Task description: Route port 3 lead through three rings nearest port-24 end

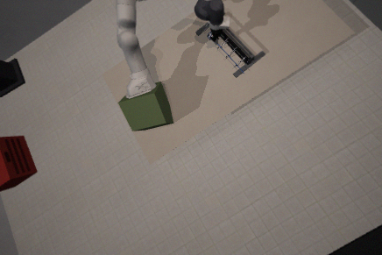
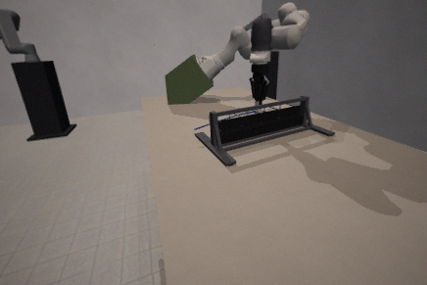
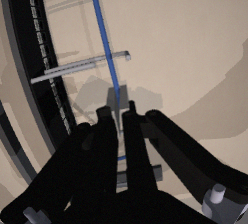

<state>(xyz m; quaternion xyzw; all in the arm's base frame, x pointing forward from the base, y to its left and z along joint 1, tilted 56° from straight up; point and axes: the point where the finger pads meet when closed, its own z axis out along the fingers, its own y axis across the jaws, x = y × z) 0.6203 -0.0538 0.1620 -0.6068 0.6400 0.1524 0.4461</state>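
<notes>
My gripper is now 11 cm short of the rack, 3 cm to the left of it and 3 cm above it.
</notes>
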